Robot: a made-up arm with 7 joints.
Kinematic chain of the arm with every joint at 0, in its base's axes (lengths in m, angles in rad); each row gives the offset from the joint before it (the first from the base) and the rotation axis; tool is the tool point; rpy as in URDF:
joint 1: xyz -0.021 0.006 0.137 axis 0 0.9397 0.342
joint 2: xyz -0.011 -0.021 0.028 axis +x
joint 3: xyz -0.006 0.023 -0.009 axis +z
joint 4: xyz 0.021 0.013 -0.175 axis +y
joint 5: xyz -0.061 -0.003 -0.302 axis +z
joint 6: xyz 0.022 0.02 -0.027 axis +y
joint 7: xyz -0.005 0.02 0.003 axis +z
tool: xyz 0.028 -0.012 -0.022 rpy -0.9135 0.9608 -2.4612
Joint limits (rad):
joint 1: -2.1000..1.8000
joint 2: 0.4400..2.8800
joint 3: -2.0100..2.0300
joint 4: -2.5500..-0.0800
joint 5: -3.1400..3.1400
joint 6: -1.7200..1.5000
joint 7: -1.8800..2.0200
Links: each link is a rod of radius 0.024 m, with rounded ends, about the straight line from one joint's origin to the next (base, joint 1, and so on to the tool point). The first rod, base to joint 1, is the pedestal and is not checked.
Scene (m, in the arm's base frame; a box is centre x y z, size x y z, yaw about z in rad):
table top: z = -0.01
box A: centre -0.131 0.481 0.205 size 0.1 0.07 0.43 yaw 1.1
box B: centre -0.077 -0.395 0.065 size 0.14 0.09 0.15 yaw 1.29
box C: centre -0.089 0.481 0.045 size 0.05 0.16 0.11 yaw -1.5
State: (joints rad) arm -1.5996 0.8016 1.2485 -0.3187 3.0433 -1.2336 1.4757
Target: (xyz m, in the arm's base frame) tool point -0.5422 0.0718 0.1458
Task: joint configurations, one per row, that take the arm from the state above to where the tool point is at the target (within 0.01 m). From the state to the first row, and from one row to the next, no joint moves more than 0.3 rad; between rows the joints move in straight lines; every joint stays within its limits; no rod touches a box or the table.
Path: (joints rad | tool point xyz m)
1: -1.6099 0.9273 1.0717 -0.5877 2.8333 -1.2081 1.3039 | 0.3292 0.3093 0.3285
2: -1.6203 1.0530 0.8949 -0.8567 2.6232 -1.1825 1.1321 | 0.2189 0.3613 0.3948
3: -1.6306 1.1787 0.7181 -1.1257 2.4132 -1.1570 0.9604 | 0.0950 0.3605 0.4559
4: -1.6409 1.3044 0.5413 -1.3946 2.2032 -1.1314 0.7886 | -0.0205 0.3057 0.5000
5: -1.6513 1.4302 0.3645 -1.6636 1.9932 -1.1059 0.6168 | -0.1066 0.2086 0.5169
6: -1.6541 1.5281 0.6148 -1.6059 2.1781 -1.0370 0.8592 | -0.1788 0.2654 0.4875
7: -1.6569 1.6261 0.8650 -1.5482 2.3629 -0.9681 1.1016 | -0.2485 0.3058 0.4432
8: -1.6597 1.7241 1.1153 -1.4905 2.5478 -0.8992 1.3440 | -0.3136 0.3302 0.3864
9: -1.6625 1.8220 1.3655 -1.4328 2.7327 -0.8303 1.5864 | -0.3708 0.3406 0.3181
10: -1.6654 1.9200 1.6158 -1.3751 2.9176 -0.7614 1.8288 | -0.4156 0.3402 0.2386
11: -1.6809 2.1330 1.5820 -1.3754 2.9917 -0.8973 1.7449 | -0.4790 0.2595 0.2101
12: -1.6964 2.3461 1.5483 -1.3756 3.0659 -1.0333 1.6610 | -0.5217 0.1686 0.1783
13: -1.7119 2.5591 1.5145 -1.3759 3.1400 -1.1692 1.5771 | -0.5422 0.0718 0.1458

